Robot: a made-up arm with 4 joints.
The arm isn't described. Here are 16 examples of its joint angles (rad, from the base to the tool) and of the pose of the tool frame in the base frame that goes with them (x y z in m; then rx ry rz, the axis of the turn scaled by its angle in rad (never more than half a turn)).
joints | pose
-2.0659 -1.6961 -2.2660 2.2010 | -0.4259 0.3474 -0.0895 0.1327 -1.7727 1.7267
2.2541 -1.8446 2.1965 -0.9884 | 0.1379 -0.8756 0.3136 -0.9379 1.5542 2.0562
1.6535 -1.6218 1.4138 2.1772 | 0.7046 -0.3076 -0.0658 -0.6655 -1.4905 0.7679
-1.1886 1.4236 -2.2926 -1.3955 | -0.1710 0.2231 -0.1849 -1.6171 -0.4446 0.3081
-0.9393 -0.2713 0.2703 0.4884 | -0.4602 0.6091 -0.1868 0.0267 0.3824 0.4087
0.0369 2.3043 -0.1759 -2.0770 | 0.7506 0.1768 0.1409 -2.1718 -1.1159 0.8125
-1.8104 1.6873 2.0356 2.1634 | -0.7545 0.1109 0.2006 0.3213 1.6674 1.3925
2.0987 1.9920 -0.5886 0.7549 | -0.0054 -0.8934 0.2255 1.7749 1.5103 1.5655
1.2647 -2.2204 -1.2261 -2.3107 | 0.2202 -0.4388 0.1703 2.3359 0.2791 1.9041
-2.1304 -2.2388 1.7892 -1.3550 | -0.9007 0.0485 0.3190 0.2324 1.4797 0.8856
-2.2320 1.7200 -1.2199 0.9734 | -0.6100 0.4336 0.1441 1.4163 -0.7917 -0.0810
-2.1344 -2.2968 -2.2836 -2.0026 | -0.6415 0.4365 0.0460 0.8483 -0.7565 0.5260
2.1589 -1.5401 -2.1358 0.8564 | -0.1166 -0.2814 0.0664 -0.6797 1.4840 -0.7025
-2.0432 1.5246 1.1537 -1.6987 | -0.8820 0.2769 -0.1987 -1.1601 1.1954 -1.1124
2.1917 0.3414 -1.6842 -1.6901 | 0.0571 -0.1640 0.0729 0.3714 1.6809 -0.6610
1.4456 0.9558 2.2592 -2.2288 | 0.8153 -0.1855 -0.0722 -1.1255 -2.0298 1.4856
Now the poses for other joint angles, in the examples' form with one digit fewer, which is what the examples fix.
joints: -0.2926 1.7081 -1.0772 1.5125
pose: 0.572 0.404 0.219 0.819 -1.821 -1.751
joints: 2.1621 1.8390 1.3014 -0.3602
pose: 0.396 -0.780 -0.168 -1.103 -1.219 -0.178
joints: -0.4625 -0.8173 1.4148 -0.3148
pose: -0.111 0.788 0.278 1.254 0.756 0.055
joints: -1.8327 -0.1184 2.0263 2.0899
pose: -0.812 0.324 0.133 -0.843 1.851 -0.282
